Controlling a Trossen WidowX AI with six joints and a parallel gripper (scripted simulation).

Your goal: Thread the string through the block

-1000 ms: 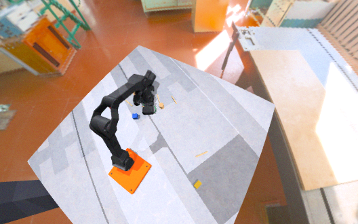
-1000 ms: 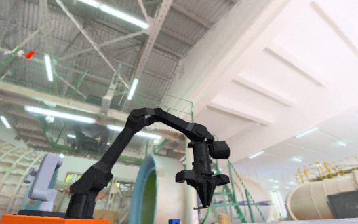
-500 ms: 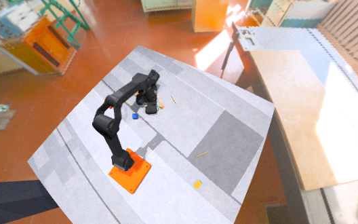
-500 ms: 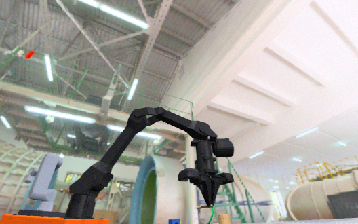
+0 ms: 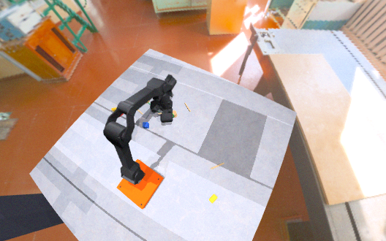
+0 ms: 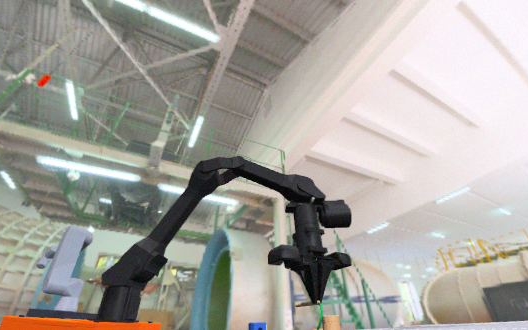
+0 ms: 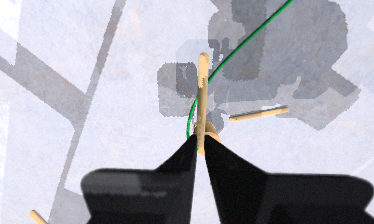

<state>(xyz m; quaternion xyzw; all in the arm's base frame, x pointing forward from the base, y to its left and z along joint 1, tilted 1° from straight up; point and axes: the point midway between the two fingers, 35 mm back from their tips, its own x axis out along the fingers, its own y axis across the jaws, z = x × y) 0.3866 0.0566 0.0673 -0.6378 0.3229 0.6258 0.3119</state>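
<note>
My gripper tip is 2 cm short of the tan wooden block, 1 cm to the left of it and 4 cm above it. Round my gripper tip: thin wooden stick: 1 cm behind, 1 cm to the left; blue cube: 14 cm behind, 10 cm to the left, 4 cm below; round wooden button: 1 cm ahead, 23 cm to the left, 5 cm below.
</note>
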